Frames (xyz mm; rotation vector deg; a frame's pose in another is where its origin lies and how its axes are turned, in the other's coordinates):
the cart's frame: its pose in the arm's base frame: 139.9 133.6 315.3 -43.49 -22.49 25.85
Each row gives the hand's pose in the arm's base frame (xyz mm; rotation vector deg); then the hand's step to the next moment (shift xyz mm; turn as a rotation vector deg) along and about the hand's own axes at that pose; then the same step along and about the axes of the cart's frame.
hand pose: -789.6 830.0 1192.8 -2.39 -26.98 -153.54
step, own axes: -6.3 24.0 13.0 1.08 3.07 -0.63
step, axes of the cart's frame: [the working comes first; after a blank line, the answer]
step, axes of the arm's base frame: 15.0 -13.7 19.3 0.29 -3.26 0.50

8.7 -26.5 -2.3 -1.37 -2.52 -1.66
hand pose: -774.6 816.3 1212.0 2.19 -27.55 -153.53
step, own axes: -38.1 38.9 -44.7 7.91 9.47 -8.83
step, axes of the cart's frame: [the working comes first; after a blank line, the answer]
step, axes of the arm's base frame: 54.6 -32.4 -30.6 -2.61 -14.18 -4.74

23.3 -11.9 -65.4 -10.41 -4.97 -9.85
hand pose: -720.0 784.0 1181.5 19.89 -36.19 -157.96
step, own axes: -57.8 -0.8 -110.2 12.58 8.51 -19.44
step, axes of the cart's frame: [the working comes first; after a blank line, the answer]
step, axes of the arm's base frame: 86.0 -22.6 -87.1 -4.04 -18.98 -15.23

44.6 27.8 -112.8 -15.95 -0.05 -18.82
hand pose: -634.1 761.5 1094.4 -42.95 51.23 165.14
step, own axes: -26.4 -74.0 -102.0 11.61 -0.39 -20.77
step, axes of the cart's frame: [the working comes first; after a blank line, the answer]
step, axes of the arm's base frame: 80.4 9.4 -100.1 -1.10 -12.17 -20.42

54.4 59.1 -100.6 -10.86 7.36 -19.85
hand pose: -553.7 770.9 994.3 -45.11 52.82 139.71
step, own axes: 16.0 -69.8 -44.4 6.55 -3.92 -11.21
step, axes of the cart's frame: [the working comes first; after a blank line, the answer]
step, axes of the arm's base frame: 42.3 20.3 -70.0 1.24 -3.94 -12.92

33.6 53.5 -55.7 -3.30 6.58 -11.39
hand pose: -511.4 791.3 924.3 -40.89 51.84 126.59
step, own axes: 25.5 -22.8 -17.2 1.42 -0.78 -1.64
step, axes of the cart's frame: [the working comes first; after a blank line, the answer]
step, axes of the arm's base frame: 4.0 8.7 -37.1 0.03 -0.30 -2.29

1.4 31.6 -21.6 -0.53 1.47 -1.70
